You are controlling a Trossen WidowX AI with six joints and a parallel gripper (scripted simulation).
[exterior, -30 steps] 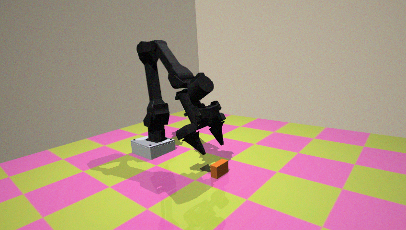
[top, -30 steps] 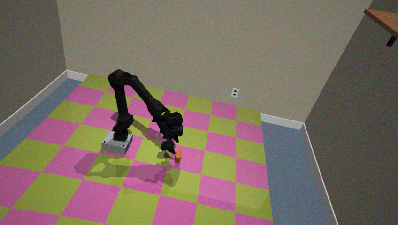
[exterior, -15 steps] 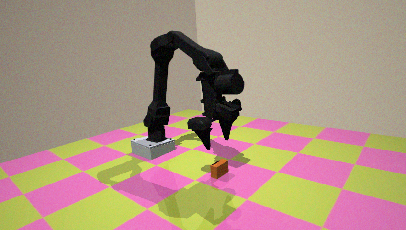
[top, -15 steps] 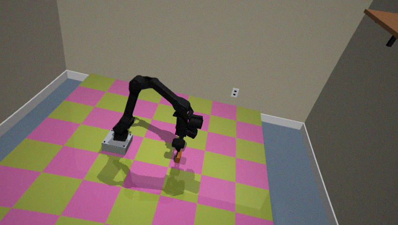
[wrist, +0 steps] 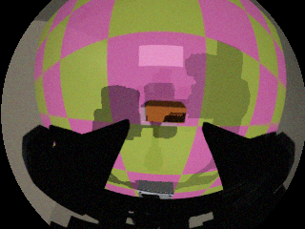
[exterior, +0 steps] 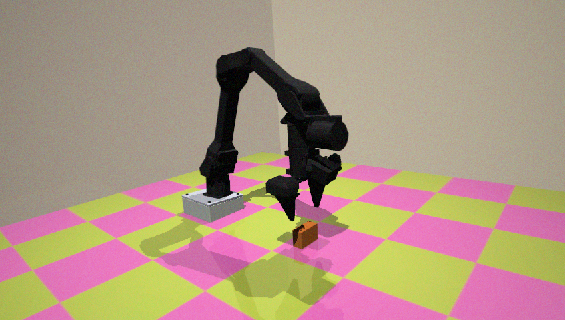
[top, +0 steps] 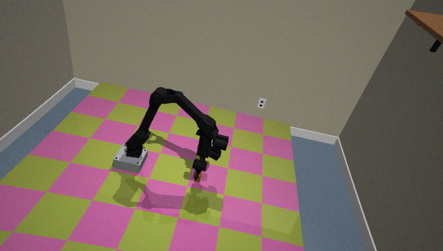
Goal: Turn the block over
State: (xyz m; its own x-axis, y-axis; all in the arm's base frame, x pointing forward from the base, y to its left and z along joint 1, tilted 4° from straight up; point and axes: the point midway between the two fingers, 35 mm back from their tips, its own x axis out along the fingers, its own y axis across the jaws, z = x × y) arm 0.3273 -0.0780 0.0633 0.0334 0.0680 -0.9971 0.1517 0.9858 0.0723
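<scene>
Right now the block is 50 mm below my gripper tip and 10 mm behind it.
</scene>
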